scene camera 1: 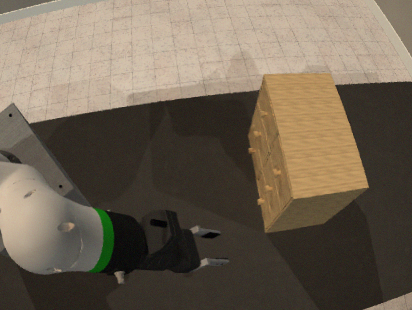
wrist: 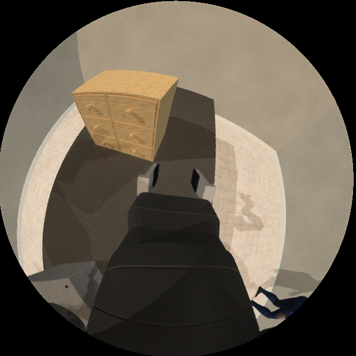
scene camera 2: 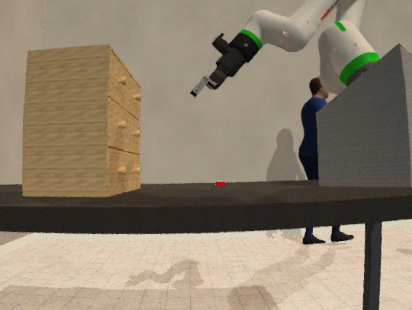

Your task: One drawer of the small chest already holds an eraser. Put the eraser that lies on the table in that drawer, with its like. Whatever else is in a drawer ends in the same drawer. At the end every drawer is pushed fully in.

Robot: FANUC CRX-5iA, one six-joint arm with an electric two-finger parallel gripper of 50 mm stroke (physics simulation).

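Note:
A small wooden chest (scene camera 1: 320, 135) (scene camera 2: 67, 122) (wrist: 127, 85) stands on the table. It has two columns of three drawers with round knobs, and all the drawer fronts look flush; the insides are hidden. A small red object (scene camera 2: 220, 184), which looks like the eraser, lies on the table in front of the chest in scene camera 2. The eraser does not show in scene camera 1 or the wrist view. My gripper (scene camera 1: 217, 248) (scene camera 2: 200, 87) (wrist: 175, 173) is open and empty. It hangs high above the table, in front of the chest and apart from it.
The dark table (scene camera 1: 195, 165) (scene camera 2: 200, 220) (wrist: 75, 210) carries the chest and the grey robot pedestal (scene camera 1: 37, 155) (scene camera 2: 365, 130) (wrist: 70, 285). A person in blue (scene camera 2: 311, 135) (wrist: 282, 306) stands on the floor beyond the table, near the pedestal in scene camera 2.

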